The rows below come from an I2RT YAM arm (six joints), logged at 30 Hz.
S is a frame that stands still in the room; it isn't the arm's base.
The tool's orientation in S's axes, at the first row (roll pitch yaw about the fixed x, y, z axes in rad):
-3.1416, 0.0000, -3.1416
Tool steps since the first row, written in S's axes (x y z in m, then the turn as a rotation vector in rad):
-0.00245, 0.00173, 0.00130, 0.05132, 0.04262, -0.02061
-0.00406, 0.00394, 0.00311, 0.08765, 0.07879, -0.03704
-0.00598, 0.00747, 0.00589, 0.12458, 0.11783, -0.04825
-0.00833, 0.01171, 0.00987, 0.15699, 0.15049, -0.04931
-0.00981, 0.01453, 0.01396, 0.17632, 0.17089, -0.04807
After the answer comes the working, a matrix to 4 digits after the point.
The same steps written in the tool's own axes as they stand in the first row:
0.00245, 0.00173, -0.00130, -0.05132, 0.04262, 0.02061
0.00406, 0.00394, -0.00311, -0.08765, 0.07879, 0.03704
0.00598, 0.00747, -0.00589, -0.12458, 0.11783, 0.04825
0.00833, 0.01171, -0.00987, -0.15699, 0.15049, 0.04931
0.00981, 0.01453, -0.01396, -0.17632, 0.17089, 0.04807

The tool's axes in the first row as the columns of a matrix, in S's axes (rounded; the answer above uses it unrounded):
-1.0000, 0.0000, 0.0000
0.0000, 1.0000, 0.0000
0.0000, 0.0000, -1.0000

